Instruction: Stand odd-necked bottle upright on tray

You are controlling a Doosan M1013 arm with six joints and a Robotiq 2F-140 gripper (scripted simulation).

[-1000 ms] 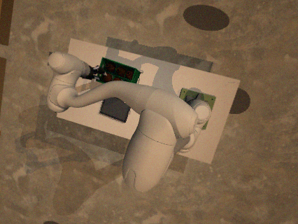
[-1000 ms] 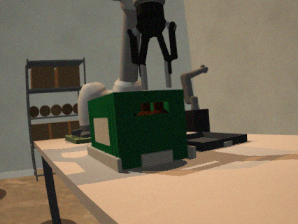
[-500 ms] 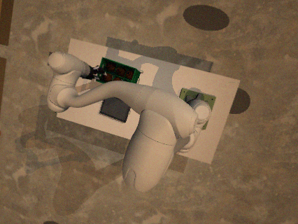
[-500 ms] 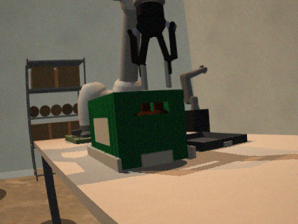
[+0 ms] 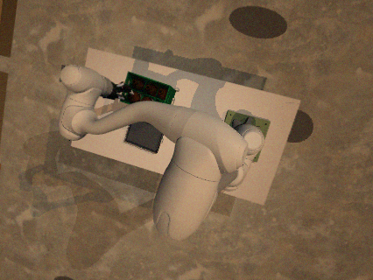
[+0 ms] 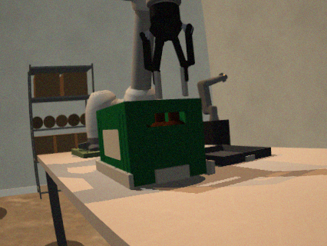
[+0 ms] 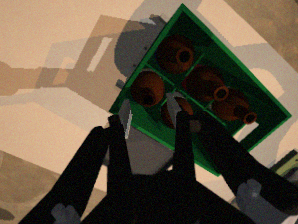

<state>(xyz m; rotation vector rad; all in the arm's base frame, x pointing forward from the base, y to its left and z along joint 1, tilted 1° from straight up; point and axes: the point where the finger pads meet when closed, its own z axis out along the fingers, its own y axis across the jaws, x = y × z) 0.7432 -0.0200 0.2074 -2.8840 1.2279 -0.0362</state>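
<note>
Now: hand 130 mm above the green crate, 90 mm past it and 40 mm to the left of it. Round my hand: brown bottle (130 mm below, 100 mm behind, 80 mm to the right); then dark tray (230 mm to the left, 200 mm below, 110 mm behind).
</note>
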